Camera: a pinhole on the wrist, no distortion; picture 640 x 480 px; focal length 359.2 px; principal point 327.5 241.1 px. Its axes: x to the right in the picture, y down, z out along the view. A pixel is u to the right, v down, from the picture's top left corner.
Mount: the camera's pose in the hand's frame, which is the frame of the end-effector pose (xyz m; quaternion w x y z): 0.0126 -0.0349 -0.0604 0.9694 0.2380 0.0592 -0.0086
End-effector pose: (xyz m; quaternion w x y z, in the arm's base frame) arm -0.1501 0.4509 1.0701 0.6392 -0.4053 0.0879 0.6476
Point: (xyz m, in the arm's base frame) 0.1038 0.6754 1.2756
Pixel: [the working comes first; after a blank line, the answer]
In the camera's frame: 0.0316 -0.1686 0.3566

359 71
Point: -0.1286 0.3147 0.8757
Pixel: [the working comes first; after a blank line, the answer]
In the camera's frame: 0.0319 0.0296 -0.1954

behind the camera
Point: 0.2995 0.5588 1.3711
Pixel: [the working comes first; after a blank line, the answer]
In the camera's frame: -0.0794 -0.3892 0.3528

outside the picture
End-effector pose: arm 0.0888 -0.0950 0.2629 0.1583 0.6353 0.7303 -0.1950
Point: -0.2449 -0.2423 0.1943
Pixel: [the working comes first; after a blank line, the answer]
In the camera's frame: -0.0863 -0.1838 0.3090

227 27
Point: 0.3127 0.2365 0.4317
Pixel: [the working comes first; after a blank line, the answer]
In the camera's frame: 0.1938 0.1404 -0.3337

behind the camera
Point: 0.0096 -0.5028 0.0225
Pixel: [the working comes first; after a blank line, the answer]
In the camera's frame: -0.2943 0.1427 0.4197

76 363
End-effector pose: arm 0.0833 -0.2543 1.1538 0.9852 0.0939 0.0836 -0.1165
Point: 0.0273 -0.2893 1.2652
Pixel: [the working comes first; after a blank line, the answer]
In the camera's frame: -0.0989 0.0790 0.1356

66 450
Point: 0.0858 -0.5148 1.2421
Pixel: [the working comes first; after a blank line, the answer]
In the camera's frame: 0.0028 -0.0830 0.2706

331 131
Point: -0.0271 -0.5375 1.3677
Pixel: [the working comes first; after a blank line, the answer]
In the camera's frame: -0.1365 -0.0633 0.3667

194 179
